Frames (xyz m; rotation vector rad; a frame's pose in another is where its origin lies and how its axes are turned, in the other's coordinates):
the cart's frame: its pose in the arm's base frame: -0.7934 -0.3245 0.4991 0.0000 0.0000 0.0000
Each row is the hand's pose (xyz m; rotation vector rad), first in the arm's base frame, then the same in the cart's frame.
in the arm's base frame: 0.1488 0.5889 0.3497 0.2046 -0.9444 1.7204
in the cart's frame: 0.9422 0.9134 -0.1494 0.2046 -0.9444 1.7204
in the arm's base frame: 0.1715 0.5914 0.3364 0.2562 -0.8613 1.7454
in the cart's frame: 0.9649 0.9159 -0.1627 0.2562 -0.8613 1.7454
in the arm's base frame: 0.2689 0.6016 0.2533 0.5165 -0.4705 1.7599
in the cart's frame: 1.0623 0.9261 -0.2458 0.5165 -0.4705 1.7599
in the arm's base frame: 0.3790 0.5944 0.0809 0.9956 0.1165 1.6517
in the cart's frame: 1.1724 0.9189 -0.4182 0.9956 0.1165 1.6517
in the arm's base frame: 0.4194 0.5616 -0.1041 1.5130 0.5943 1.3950
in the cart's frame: 1.2128 0.8861 -0.6032 1.5130 0.5943 1.3950
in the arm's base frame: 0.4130 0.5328 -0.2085 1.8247 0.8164 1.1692
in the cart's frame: 1.2064 0.8573 -0.7076 1.8247 0.8164 1.1692
